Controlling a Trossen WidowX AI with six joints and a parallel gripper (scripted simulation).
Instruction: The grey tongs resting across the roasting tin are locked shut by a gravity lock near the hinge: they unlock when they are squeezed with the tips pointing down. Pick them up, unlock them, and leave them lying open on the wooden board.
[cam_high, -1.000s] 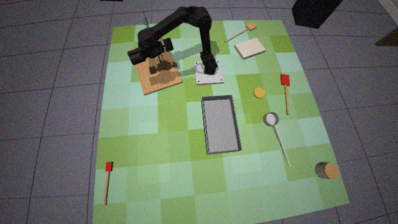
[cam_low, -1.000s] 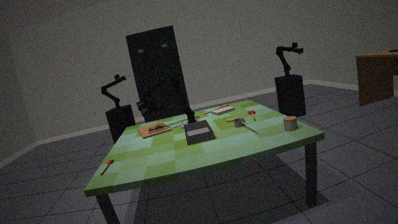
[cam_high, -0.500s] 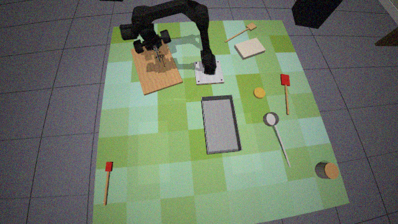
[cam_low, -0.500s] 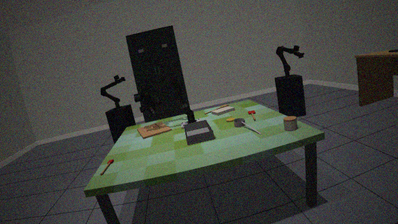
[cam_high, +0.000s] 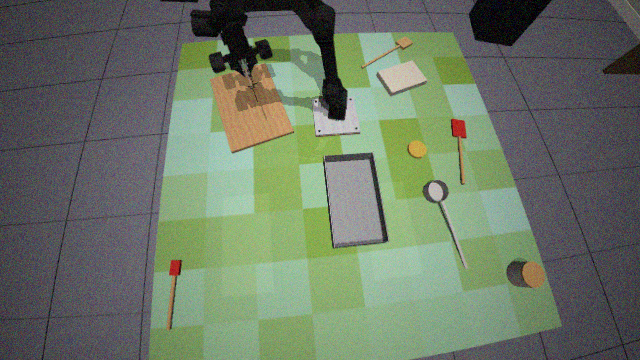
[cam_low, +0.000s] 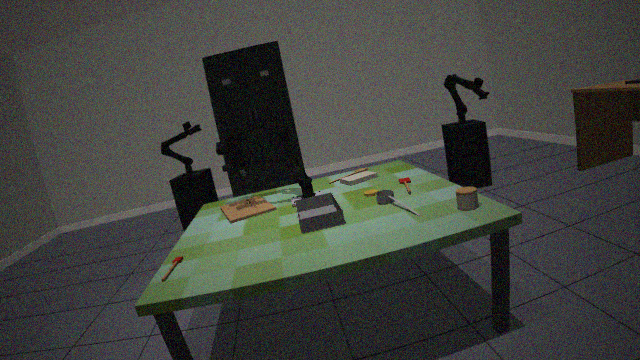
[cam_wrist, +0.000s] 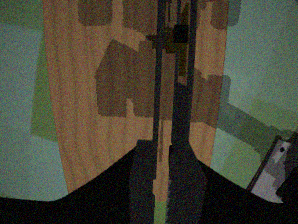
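Right now my gripper tip is 1 cm short of the wooden board, 2 cm to the left of it and 15 cm above it. Round my gripper tip: roasting tin 36 cm ahead, 40 cm to the left, 13 cm below; pale board 20 cm behind, 59 cm to the left, 14 cm below; yellow disc 14 cm ahead, 64 cm to the left, 15 cm below.
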